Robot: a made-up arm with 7 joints. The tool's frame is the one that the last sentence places. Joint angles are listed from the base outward.
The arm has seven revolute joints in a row. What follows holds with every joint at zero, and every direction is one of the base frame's. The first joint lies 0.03 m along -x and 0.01 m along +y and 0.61 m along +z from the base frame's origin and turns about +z. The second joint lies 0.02 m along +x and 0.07 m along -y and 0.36 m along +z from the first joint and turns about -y. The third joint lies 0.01 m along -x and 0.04 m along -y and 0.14 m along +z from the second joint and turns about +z. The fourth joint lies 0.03 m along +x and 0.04 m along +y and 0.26 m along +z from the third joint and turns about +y. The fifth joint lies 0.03 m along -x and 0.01 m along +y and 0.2 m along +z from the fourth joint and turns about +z. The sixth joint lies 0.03 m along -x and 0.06 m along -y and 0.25 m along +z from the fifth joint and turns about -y. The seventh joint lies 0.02 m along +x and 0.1 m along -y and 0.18 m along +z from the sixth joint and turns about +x. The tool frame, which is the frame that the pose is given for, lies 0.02 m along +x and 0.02 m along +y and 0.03 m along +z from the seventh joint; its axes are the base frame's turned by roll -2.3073, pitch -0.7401 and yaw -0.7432 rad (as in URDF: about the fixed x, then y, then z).
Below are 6 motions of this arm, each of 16 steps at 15 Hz.
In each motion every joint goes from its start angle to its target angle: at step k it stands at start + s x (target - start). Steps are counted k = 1, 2, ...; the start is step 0. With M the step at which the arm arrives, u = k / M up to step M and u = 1 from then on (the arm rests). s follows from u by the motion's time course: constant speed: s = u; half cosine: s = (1 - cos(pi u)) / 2; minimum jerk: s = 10 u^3 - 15 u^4 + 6 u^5.
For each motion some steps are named. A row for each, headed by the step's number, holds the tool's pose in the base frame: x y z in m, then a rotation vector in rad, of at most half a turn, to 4 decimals.
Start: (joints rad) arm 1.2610 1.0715 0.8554 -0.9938 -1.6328 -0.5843 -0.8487
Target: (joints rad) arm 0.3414 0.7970 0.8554 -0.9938 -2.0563 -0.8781 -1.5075
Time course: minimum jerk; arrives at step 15
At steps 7, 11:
7: -0.0363 -0.8120 1.0171 -1.7072 -0.2327 -0.9704
11: -0.3496 -0.7088 1.0671 -2.1310 -0.0076 -1.1096

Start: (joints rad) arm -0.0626 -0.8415 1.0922 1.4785 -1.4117 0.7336 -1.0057
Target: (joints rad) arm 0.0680 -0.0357 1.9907 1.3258 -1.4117 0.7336 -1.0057
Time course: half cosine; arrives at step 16
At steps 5, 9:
5: 0.4174 0.5160 1.4705 1.4505 1.5909 0.7397
9: 0.0408 0.4898 1.6745 1.1691 1.5479 1.2845

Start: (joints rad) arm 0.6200 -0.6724 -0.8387 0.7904 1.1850 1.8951 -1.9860
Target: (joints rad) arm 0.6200 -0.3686 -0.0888 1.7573 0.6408 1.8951 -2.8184
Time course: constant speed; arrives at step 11
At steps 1, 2, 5, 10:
1: 0.6963 -0.0903 1.4153 1.7776 -0.0106 1.4799
2: 0.7008 -0.0893 1.3871 1.7842 0.0721 1.3714
5: 0.7027 -0.0619 1.3042 1.7365 0.4035 1.0998
10: 0.6584 0.0406 1.1903 1.3566 1.0833 0.8576

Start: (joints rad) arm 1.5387 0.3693 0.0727 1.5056 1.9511 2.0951 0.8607
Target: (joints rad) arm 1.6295 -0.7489 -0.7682 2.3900 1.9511 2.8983 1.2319
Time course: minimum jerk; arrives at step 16
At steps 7, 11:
7: 0.2202 0.2813 1.0689 -0.3382 1.4565 0.4308
11: 0.1631 0.1515 0.9982 -0.4777 1.4239 -0.7982

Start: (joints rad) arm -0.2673 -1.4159 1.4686 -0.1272 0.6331 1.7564 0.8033
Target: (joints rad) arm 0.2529 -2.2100 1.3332 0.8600 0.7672 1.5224 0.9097
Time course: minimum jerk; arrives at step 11
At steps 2, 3, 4, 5, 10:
2: 0.7568 -0.4651 0.8643 0.5020 0.8321 -0.1715
3: 0.7920 -0.3950 0.8039 0.4502 0.9274 -0.0503
4: 0.8215 -0.2795 0.7078 0.3766 1.0708 0.1399
5: 0.8138 -0.1293 0.5865 0.2947 1.2469 0.3835
10: 0.3894 0.2966 0.2529 0.1051 1.8973 1.2980

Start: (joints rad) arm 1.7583 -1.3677 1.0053 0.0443 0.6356 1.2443 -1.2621
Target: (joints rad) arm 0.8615 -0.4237 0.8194 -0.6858 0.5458 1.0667 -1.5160
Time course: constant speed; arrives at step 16
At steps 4, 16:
4: 0.3160 0.8729 1.3357 -1.1724 -1.0780 -0.3048
16: 0.4606 -0.1806 1.7523 -0.6911 -0.3196 -1.8298

